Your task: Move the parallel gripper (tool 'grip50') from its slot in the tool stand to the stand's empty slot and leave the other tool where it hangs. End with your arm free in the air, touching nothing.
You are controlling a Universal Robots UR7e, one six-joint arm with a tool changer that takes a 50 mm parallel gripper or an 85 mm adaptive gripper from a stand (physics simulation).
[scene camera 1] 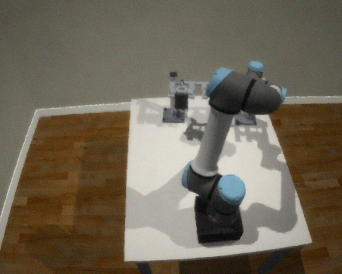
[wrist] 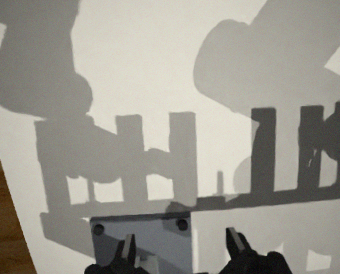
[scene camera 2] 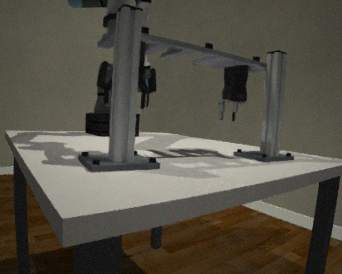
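Where they show: arm's base, origin of the base link: (scene camera 1: 222, 212) (scene camera 2: 109, 113).
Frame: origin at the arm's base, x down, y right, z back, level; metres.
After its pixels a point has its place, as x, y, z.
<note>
The parallel gripper (scene camera 1: 181, 99) (scene camera 2: 235, 85) hangs in the stand's end slot, at the left in scene camera 1 and the right in scene camera 2. The stand's crossbar (scene camera 2: 187, 44) @(-0.175, 0.018, -0.719) has empty prongs (scene camera 2: 172, 52) @(-0.170, 0.016, -0.644) near its middle. The arm's wrist (scene camera 1: 256, 75) @(-0.397, 0.129, -0.506) is at the other end slot, where the adaptive gripper (wrist: 182, 239) hangs, its black linkage (scene camera 2: 149, 82) @(-0.088, 0.066, -0.620) partly behind the near post. Its fingers are wide apart with nothing between them. Whether the arm is coupled to it is hidden.
The stand's posts (scene camera 2: 126, 85) @(-0.058, 0.173, -0.757) (scene camera 2: 275, 102) @(-0.063, -0.270, -0.748) rise from bolted base plates (scene camera 1: 169, 120) @(0.092, -0.309, -0.653) (wrist: 142, 227) @(0.092, 0.173, -0.679) on the white table (scene camera 1: 155, 220) @(0.104, -0.311, 0.018) (scene camera 2: 200, 192) @(0.104, 0.116, -0.946). The arm's upper link (scene camera 1: 218, 140) @(-0.400, -0.065, -0.083) spans the table and hides part of the stand in scene camera 1.
</note>
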